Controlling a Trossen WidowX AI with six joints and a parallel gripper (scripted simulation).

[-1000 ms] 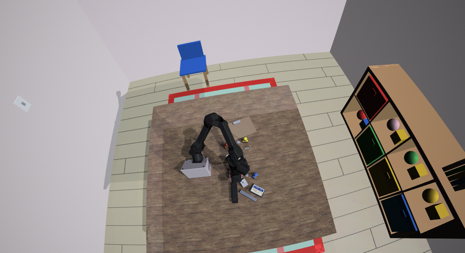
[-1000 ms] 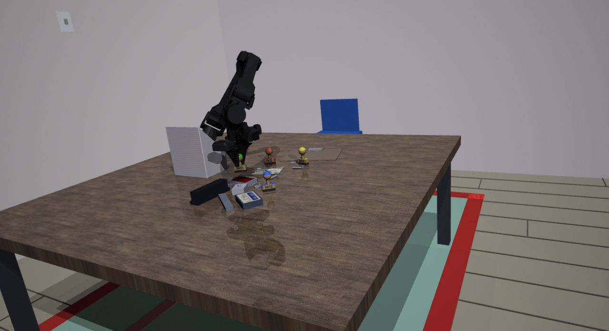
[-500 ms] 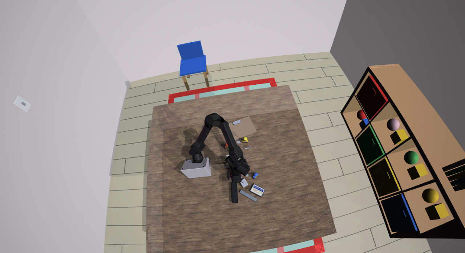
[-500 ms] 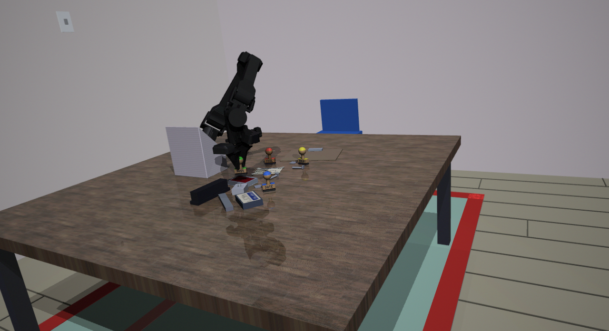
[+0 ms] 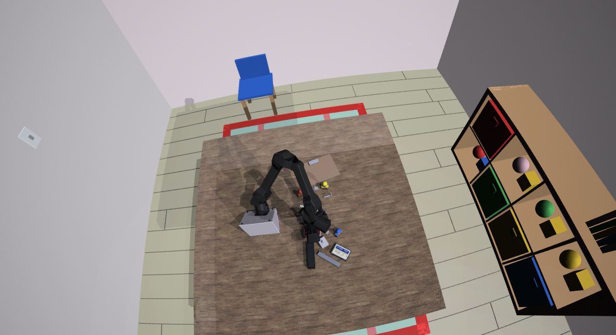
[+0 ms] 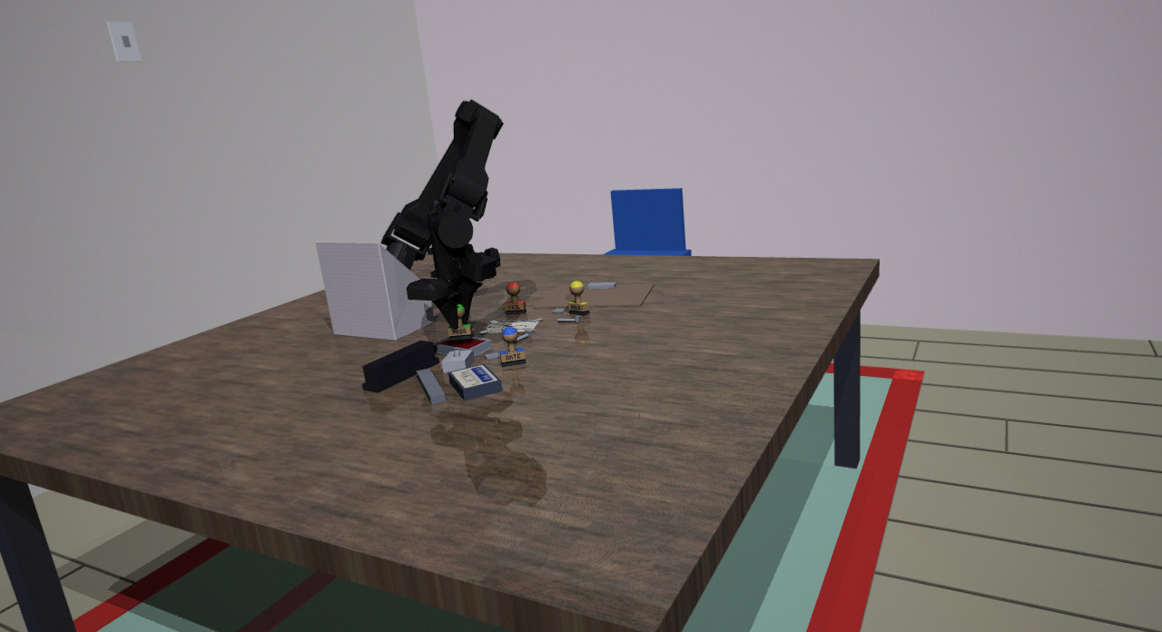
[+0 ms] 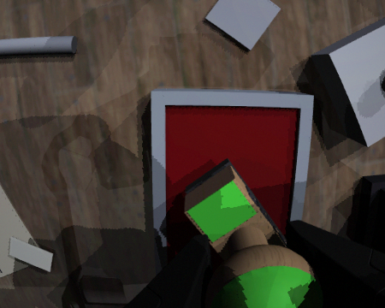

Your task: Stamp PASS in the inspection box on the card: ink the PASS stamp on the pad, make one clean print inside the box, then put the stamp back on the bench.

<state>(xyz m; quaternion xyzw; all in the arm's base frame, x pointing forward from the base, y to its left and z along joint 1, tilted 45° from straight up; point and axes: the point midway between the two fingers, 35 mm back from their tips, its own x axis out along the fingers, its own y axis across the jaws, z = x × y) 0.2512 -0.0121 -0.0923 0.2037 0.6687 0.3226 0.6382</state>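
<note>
Now: the red ink pad 40 mm below my gripper tip. The rest, counted from my gripper tip: small grey block 50 mm ahead, 60 mm to the right, 30 mm below; then green-knobbed PASS stamp right at my gripper tip; then black bar 10 mm behind, 130 mm to the right, 30 mm below.
</note>
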